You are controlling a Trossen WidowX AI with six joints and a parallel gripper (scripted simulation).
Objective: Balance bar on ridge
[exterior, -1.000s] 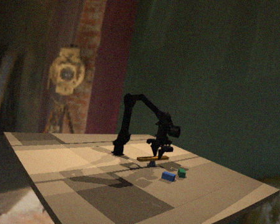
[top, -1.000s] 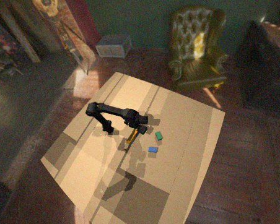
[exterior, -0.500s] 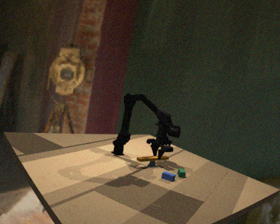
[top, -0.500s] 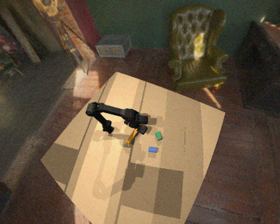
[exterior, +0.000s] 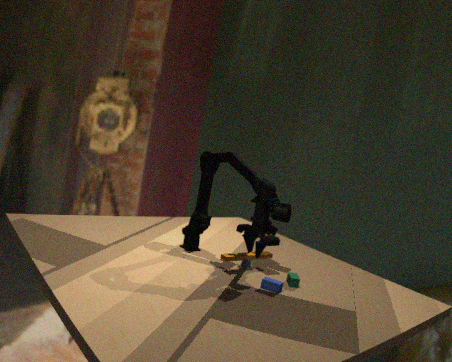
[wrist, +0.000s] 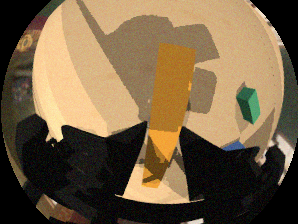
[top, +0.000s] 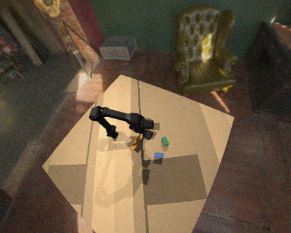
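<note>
The orange bar is 30 mm to the right of my gripper tip. From my gripper tip the other things lie so: green block (180 mm ahead, 40 mm to the left, 30 mm below); then blue block (190 mm ahead, 80 mm to the right, 30 mm below).
</note>
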